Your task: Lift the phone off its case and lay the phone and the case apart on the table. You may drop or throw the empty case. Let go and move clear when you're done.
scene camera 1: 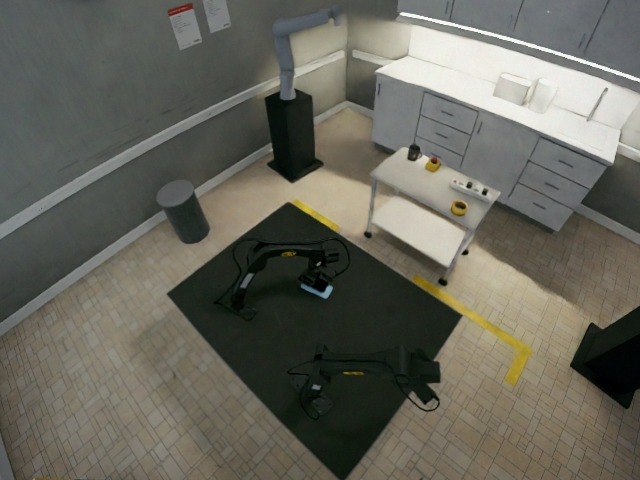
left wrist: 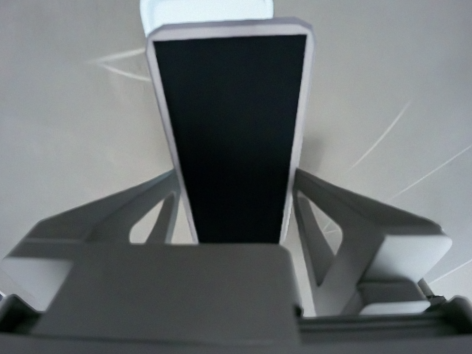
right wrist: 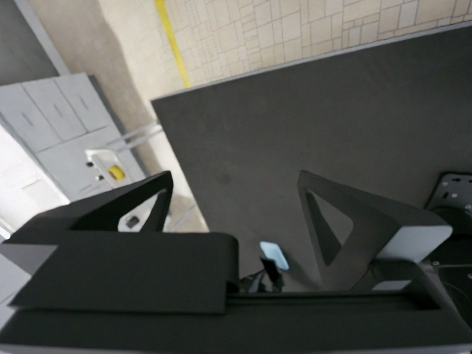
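Note:
The phone (left wrist: 230, 125) (right wrist: 271, 269), with a black screen and pale rim, is held by its long edges in my left gripper (left wrist: 236, 177) (scene camera 1: 316, 279), which is shut on it. The light blue case (scene camera 1: 324, 295) (left wrist: 210, 10) (right wrist: 276, 254) lies on the dark mat below and partly behind the phone. In the left wrist view its far end shows past the phone's top edge; the phone hides the rest. The phone is apart from the case and above it. My right gripper (right wrist: 235, 177) (scene camera 1: 428, 395) is open and empty, far from both.
The dark mat (scene camera 1: 361, 304) (right wrist: 360, 110) is the work surface, with both arms mounted on it. A white trolley (scene camera 1: 392, 178) stands beyond its far edge, with a mug, yellow tape and other small things on top. A grey bin (scene camera 1: 185, 214) stands off to the left.

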